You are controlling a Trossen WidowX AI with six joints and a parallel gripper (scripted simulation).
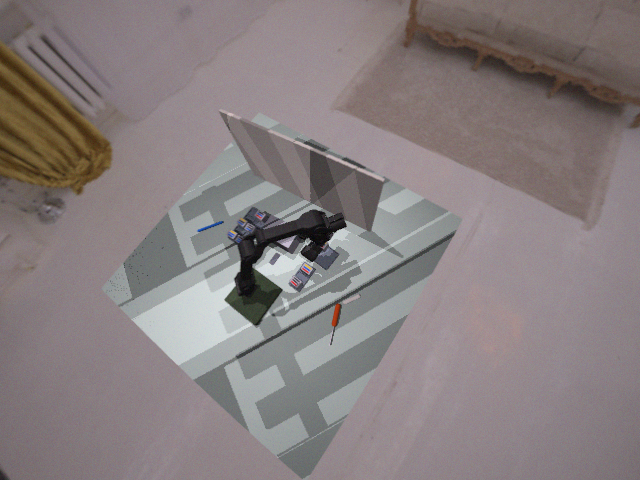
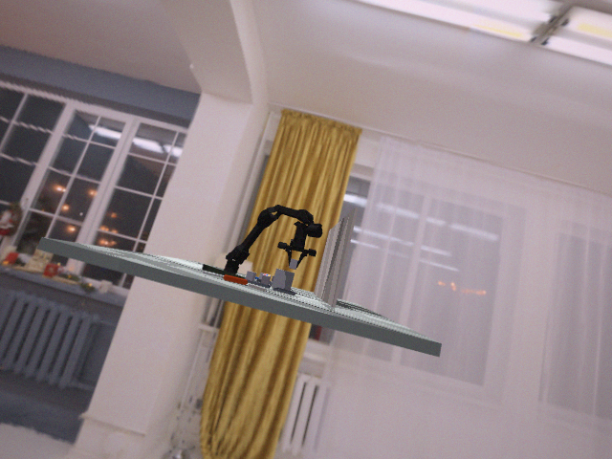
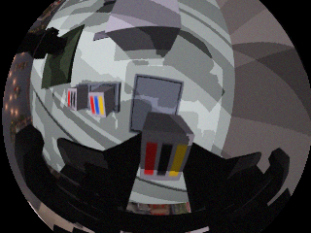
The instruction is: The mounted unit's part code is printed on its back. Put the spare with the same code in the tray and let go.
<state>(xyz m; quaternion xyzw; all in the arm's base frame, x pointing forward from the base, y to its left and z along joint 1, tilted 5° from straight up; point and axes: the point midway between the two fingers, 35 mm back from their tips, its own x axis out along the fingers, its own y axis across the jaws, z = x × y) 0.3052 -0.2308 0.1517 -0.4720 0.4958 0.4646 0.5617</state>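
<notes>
Now: gripper tip 1 cm past the grey tray, 1 cm to the right of it and 12 cm above it. Round my gripper tip: upright panel: 21 cm ahead, 21 cm to the left, 10 cm above; then mounted unit: 2 cm behind, 22 cm to the left, 7 cm below; then small grey piece: 13 cm behind, 20 cm to the left, 12 cm below.
</notes>
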